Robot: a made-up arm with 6 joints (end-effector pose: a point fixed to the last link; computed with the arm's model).
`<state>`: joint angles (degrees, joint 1 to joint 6).
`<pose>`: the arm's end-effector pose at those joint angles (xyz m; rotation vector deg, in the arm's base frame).
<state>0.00 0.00 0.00 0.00 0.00 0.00</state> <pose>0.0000 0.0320 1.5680 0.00 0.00 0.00</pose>
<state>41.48 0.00 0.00 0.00 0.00 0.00</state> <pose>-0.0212 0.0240 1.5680 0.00 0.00 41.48</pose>
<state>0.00 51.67 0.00 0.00 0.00 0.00</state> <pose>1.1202 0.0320 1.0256 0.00 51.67 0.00</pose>
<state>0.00 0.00 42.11 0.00 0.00 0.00</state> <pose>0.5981 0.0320 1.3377 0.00 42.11 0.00</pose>
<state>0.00 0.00 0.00 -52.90 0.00 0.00</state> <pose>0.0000 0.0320 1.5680 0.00 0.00 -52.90</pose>
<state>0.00 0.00 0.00 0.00 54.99 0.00</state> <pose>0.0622 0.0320 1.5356 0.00 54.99 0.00</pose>
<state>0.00 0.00 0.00 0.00 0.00 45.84</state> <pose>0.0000 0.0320 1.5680 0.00 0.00 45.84</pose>
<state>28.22 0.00 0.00 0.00 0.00 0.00</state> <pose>-0.0151 0.0282 1.5680 0.00 0.00 28.22</pose>
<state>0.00 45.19 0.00 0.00 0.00 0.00</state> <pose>1.0131 0.0320 1.1464 0.00 45.19 0.00</pose>
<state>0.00 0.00 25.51 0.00 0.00 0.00</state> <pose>0.3842 0.0320 1.4810 0.00 25.51 0.00</pose>
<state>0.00 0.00 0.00 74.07 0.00 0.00</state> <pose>0.0000 0.0320 1.5680 0.00 0.00 74.07</pose>
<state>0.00 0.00 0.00 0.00 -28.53 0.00</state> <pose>-0.0363 0.0320 1.5588 0.00 -28.53 0.00</pose>
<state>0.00 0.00 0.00 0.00 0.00 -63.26</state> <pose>0.0000 0.0320 1.5680 0.00 0.00 -63.26</pose>
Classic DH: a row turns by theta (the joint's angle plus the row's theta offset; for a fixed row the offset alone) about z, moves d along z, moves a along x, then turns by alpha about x. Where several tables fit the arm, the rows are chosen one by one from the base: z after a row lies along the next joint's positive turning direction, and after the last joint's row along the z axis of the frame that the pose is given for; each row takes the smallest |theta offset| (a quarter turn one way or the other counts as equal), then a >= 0, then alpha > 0; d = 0 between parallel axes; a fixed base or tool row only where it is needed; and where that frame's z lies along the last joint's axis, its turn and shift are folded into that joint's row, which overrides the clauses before.
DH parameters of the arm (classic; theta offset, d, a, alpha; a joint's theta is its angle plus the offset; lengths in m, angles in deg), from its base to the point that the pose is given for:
joint 1: 0 0.14 0 -90
joint 2: -90 0 0.536 0
joint 3: 90 0.032 0 90
joint 4: 0 0.816 0 -90
joint 5: 0 0 0 90
joint 6: 0 0.076 0 0

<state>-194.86 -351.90 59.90 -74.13 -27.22 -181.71</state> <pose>-0.8782 0.1653 1.0105 52.76 -42.06 -65.54</pose>
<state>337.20 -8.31 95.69 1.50 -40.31 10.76</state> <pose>0.7432 -0.2791 0.7594 14.94 44.73 -10.67</pose>
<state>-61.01 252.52 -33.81 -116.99 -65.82 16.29</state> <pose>-0.4344 0.9775 -0.6624 -13.26 106.24 84.83</pose>
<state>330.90 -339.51 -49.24 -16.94 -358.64 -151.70</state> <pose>-0.1943 0.1442 1.4249 -36.86 12.99 158.11</pose>
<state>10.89 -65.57 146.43 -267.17 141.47 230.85</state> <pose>0.2389 0.1267 0.4842 -105.24 -17.87 77.15</pose>
